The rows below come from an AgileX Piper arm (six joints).
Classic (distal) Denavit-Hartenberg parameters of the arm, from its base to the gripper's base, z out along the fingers. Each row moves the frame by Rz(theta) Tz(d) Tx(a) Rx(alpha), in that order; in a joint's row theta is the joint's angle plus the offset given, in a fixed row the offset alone. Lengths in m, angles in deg.
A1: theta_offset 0, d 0.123, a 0, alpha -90
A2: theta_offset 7.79, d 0, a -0.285, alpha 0
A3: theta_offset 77.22, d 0, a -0.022, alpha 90
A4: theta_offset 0, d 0.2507, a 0, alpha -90
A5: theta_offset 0, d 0, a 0, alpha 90
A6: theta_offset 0, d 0.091, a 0, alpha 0
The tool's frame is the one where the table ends.
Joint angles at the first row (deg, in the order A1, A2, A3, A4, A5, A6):
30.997 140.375 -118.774 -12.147 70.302 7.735
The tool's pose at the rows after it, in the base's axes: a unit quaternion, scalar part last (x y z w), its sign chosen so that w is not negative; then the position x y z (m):
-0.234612, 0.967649, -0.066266, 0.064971, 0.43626, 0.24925, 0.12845
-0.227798, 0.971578, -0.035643, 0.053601, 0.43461, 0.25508, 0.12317
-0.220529, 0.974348, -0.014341, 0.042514, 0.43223, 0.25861, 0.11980
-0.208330, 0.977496, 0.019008, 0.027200, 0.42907, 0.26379, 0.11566
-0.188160, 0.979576, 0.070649, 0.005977, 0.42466, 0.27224, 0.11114
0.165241, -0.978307, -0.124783, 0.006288, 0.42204, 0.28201, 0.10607
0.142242, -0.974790, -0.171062, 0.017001, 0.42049, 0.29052, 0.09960
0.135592, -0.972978, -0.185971, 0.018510, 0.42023, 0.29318, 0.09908
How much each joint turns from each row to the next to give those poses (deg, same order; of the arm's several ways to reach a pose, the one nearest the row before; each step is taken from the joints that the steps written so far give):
0.459 2.062 -2.979 2.006 -0.516 -0.401
-0.001 0.859 -0.685 3.953 -0.116 -0.344
0.001 0.346 -0.006 2.865 0.060 0.000
-0.057 0.456 0.003 4.412 -0.058 0.001
-0.058 0.630 -0.056 6.761 -0.230 0.057
0.000 0.803 -0.001 6.818 -1.547 0.056
0.000 1.032 0.000 6.016 -1.661 0.001
0.000 0.172 -0.002 1.890 -0.572 -0.114

